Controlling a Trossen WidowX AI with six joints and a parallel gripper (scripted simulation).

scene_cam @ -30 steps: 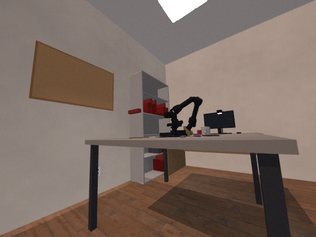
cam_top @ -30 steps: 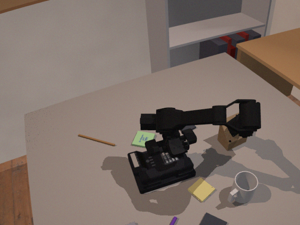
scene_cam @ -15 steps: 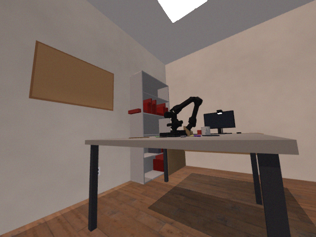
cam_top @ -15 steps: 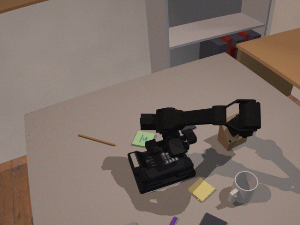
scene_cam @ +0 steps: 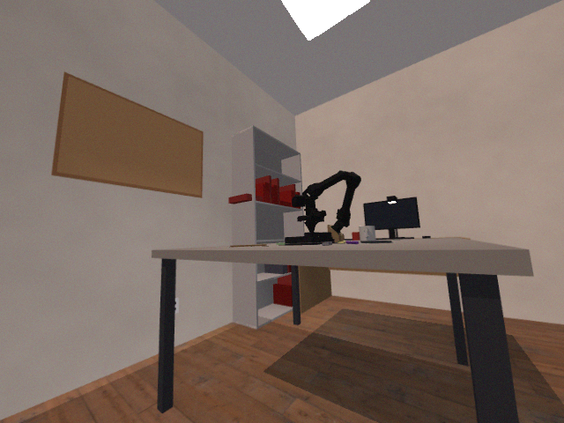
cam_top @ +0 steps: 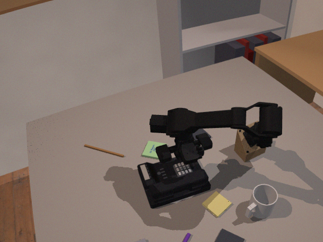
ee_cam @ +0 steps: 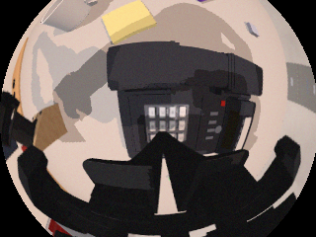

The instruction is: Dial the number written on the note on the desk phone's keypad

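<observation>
My gripper is now 6 cm short of the desk phone, 1 cm to the right of it and 6 cm above it. Also, from my hand: handset 6 cm ahead, 6 cm to the left, 4 cm below; green note 4 cm ahead, 16 cm to the right, 8 cm below; white mug 11 cm behind, 28 cm to the left, 5 cm below.
</observation>
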